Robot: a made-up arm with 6 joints. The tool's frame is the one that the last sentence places. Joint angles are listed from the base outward.
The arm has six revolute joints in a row. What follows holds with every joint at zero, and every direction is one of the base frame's. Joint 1 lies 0.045 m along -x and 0.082 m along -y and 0.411 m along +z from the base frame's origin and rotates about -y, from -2.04 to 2.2 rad. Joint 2 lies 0.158 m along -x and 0.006 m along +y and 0.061 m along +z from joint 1 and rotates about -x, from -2 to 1.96 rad. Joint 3 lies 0.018 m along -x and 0.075 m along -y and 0.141 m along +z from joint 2 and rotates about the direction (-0.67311, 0.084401, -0.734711), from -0.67 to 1.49 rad. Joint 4 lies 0.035 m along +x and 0.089 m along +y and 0.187 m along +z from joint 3 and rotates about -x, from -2.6 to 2.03 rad. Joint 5 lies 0.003 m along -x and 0.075 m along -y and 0.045 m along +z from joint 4 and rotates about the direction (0.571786, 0.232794, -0.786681), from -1.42 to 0.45 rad. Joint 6 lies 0.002 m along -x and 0.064 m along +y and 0.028 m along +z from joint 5 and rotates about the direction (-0.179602, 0.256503, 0.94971), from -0.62 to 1.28 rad. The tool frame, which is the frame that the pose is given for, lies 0.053 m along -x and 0.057 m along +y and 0.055 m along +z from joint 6; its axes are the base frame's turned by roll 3.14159, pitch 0 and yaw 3.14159 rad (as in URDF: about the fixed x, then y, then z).
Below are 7 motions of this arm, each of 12 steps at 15 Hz.
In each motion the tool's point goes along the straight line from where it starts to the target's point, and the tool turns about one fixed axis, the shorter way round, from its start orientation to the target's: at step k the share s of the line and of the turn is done. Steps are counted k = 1, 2, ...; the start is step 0. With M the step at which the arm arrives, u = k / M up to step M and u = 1 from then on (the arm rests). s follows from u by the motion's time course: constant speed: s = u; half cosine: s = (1 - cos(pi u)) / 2; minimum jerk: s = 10 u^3 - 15 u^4 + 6 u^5.
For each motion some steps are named. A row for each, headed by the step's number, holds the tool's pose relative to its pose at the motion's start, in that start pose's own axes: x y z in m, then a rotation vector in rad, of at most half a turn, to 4 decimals.
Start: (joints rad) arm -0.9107 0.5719 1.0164 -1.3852 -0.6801 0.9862
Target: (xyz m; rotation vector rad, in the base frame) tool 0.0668 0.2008 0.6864 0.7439 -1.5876 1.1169
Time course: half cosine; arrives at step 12
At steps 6, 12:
6: -0.0370 0.0030 -0.0160 0.0787 0.3409 0.1219
12: -0.0741 0.0061 -0.0321 0.1574 0.6817 0.2439

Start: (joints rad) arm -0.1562 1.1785 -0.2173 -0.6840 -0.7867 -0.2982
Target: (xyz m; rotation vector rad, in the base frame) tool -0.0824 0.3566 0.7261 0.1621 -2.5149 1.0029
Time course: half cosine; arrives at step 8
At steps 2, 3, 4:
2: -0.0311 -0.0074 -0.0040 0.0018 0.0823 0.0436
3: -0.0657 -0.0156 -0.0084 0.0038 0.1735 0.0919
4: -0.1063 -0.0252 -0.0137 0.0062 0.2810 0.1488

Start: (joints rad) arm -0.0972 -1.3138 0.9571 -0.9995 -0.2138 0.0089
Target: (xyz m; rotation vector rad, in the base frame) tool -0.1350 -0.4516 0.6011 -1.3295 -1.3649 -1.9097
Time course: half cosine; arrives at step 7
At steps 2, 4, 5, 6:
2: -0.0128 -0.0125 -0.0082 -0.0549 0.0128 0.1062
4: -0.0414 -0.0407 -0.0267 -0.1782 0.0415 0.3448
5: -0.0550 -0.0540 -0.0354 -0.2366 0.0551 0.4578
6: -0.0644 -0.0632 -0.0415 -0.2771 0.0645 0.5361

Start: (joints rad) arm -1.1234 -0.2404 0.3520 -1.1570 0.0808 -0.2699
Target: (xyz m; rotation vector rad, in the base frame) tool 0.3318 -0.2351 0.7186 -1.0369 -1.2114 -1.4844
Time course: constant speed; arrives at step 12
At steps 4, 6, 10, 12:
4: -0.0185 0.0053 -0.0073 -0.1035 0.1768 -0.0592
6: -0.0278 0.0079 -0.0110 -0.1552 0.2653 -0.0888
10: -0.0463 0.0132 -0.0183 -0.2587 0.4421 -0.1479
12: -0.0555 0.0158 -0.0220 -0.3105 0.5305 -0.1775

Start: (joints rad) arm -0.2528 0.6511 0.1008 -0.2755 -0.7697 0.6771
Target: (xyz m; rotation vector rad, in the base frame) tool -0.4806 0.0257 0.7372 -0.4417 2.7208 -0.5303
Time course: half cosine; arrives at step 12
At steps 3, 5, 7, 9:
3: 0.0087 0.0418 0.0209 -0.0434 -0.1012 0.1699
5: 0.0219 0.1057 0.0530 -0.1098 -0.2560 0.4299
7: 0.0372 0.1794 0.0900 -0.1865 -0.4349 0.7301
9: 0.0505 0.2433 0.1221 -0.2529 -0.5897 0.9901

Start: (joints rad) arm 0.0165 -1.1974 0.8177 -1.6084 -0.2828 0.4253
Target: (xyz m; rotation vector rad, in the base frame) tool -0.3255 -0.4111 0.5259 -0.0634 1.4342 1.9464
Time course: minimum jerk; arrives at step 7
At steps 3, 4, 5, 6, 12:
3: 0.0197 -0.0240 -0.0401 -0.0529 0.0228 -0.1266
4: 0.0339 -0.0413 -0.0689 -0.0908 0.0391 -0.2175
5: 0.0459 -0.0559 -0.0932 -0.1229 0.0529 -0.2943
6: 0.0524 -0.0638 -0.1064 -0.1404 0.0605 -0.3361
12: 0.0537 -0.0653 -0.1089 -0.1437 0.0619 -0.3441

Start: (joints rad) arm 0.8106 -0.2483 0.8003 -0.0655 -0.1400 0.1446
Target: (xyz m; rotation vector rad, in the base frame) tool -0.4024 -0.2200 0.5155 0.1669 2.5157 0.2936
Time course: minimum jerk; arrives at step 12
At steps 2, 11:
2: -0.0005 -0.0069 0.0064 -0.0160 0.0025 -0.0059
11: -0.0130 -0.1943 0.1782 -0.4491 0.0696 -0.1667

